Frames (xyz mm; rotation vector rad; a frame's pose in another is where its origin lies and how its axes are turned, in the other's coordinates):
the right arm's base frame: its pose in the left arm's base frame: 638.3 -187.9 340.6 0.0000 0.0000 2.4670
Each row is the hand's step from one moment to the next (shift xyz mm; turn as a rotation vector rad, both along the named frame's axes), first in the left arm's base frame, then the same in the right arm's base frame.
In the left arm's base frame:
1: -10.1 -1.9 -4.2 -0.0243 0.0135 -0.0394
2: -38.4 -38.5 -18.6 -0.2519 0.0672 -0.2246
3: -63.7 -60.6 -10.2 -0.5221 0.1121 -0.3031
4: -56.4 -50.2 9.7 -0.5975 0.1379 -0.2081
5: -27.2 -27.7 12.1 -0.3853 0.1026 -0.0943
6: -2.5 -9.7 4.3 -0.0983 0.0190 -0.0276
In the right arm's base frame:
1: 6.7 7.8 -4.2 0.0274 0.0046 -0.0394
2: 5.9 54.1 -18.6 0.2387 0.1049 -0.2246
3: 11.9 87.1 -10.2 0.4778 0.2385 -0.3031
4: 12.7 74.4 9.7 0.5528 0.2655 -0.2081
5: 3.9 38.6 12.1 0.3650 0.1605 -0.0943
6: -4.1 9.1 4.3 0.0886 0.0466 -0.0276

